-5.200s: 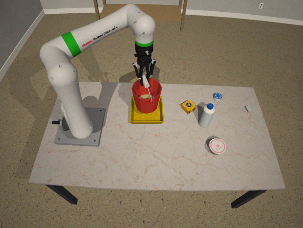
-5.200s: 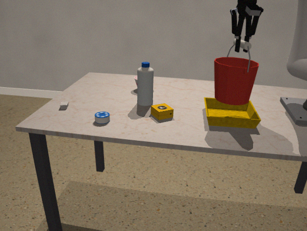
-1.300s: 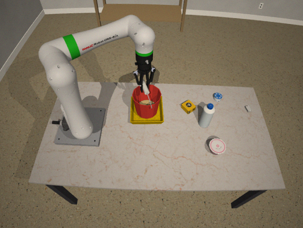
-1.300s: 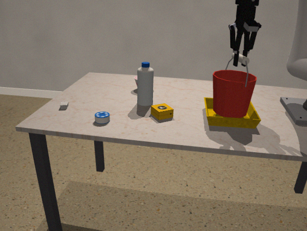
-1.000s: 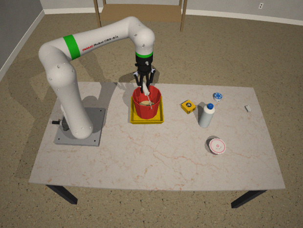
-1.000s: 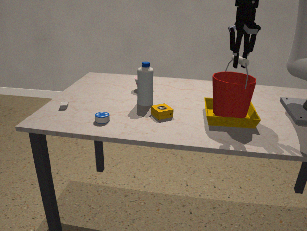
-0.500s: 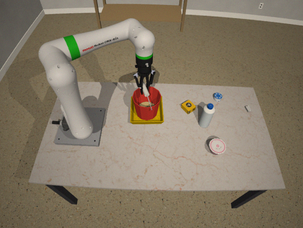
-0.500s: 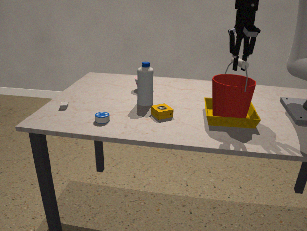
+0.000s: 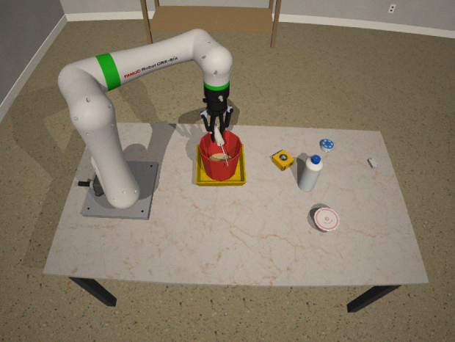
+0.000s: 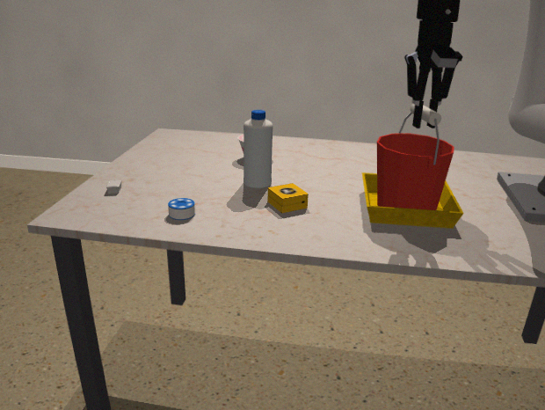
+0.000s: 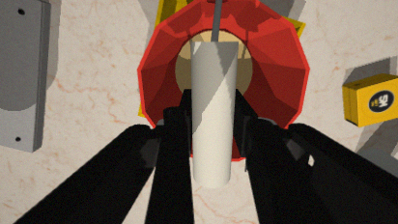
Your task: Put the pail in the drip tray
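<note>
Now: the red pail 10 cm below my hand and 1 cm ahead of it. The rest, counted from my hand: white bottle: 42 cm ahead, 15 cm below, 6 cm to the right; then drip tray: 23 cm below, 1 cm to the left, 1 cm ahead; then pink-rimmed round dish: 48 cm ahead, 28 cm to the right, 21 cm below.
</note>
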